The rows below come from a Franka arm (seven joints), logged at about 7 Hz.
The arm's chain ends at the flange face. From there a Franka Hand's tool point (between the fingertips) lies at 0.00 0.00 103.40 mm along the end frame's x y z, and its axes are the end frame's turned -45 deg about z.
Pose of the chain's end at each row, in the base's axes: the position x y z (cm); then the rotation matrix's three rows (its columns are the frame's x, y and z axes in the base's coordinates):
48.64, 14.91, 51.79; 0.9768, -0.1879, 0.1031; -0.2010, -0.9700, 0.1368; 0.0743, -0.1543, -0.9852
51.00, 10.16, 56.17; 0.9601, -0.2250, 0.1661; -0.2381, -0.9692, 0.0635; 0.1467, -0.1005, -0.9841
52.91, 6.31, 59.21; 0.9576, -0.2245, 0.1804; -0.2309, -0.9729, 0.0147; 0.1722, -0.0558, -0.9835
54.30, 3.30, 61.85; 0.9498, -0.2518, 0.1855; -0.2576, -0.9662, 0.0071; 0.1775, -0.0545, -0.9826
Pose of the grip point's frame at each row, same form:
49.71, 16.32, 41.60; 0.8236, 0.5578, 0.1031; 0.5438, -0.8280, 0.1368; 0.1616, -0.0566, -0.9852
52.72, 10.82, 45.99; 0.8380, 0.5198, 0.1661; 0.5170, -0.8537, 0.0635; 0.1748, 0.0327, -0.9841
54.78, 6.46, 49.04; 0.8359, 0.5184, 0.1804; 0.5247, -0.8512, 0.0147; 0.1612, 0.0823, -0.9835
56.22, 3.37, 51.69; 0.8497, 0.4936, 0.1855; 0.5011, -0.8654, 0.0071; 0.1640, 0.0870, -0.9826

